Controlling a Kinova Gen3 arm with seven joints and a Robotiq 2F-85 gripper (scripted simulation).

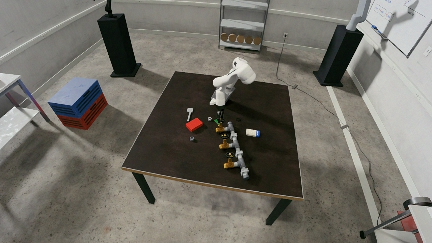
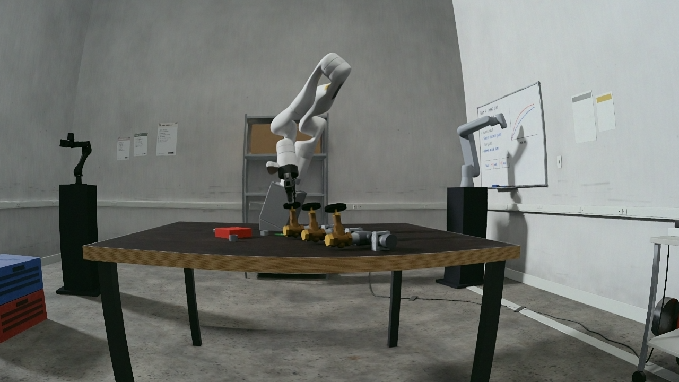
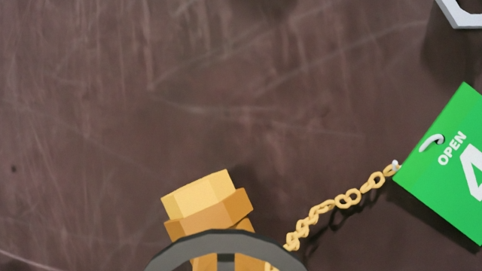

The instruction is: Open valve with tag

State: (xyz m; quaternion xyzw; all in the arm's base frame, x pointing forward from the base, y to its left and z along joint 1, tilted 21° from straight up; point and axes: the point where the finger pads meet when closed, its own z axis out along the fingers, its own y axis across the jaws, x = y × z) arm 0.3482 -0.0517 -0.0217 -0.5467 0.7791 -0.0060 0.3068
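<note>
The green tag is 11 cm below my hand, 9 cm behind it and 2 cm to the right of it. The rest, counted from my hand: white-and-blue box 27 cm to the left, 11 cm below, 4 cm ahead; then red block 22 cm to the right, 10 cm below, 3 cm behind; then small grey ring 22 cm to the right, 12 cm ahead, 11 cm below.
</note>
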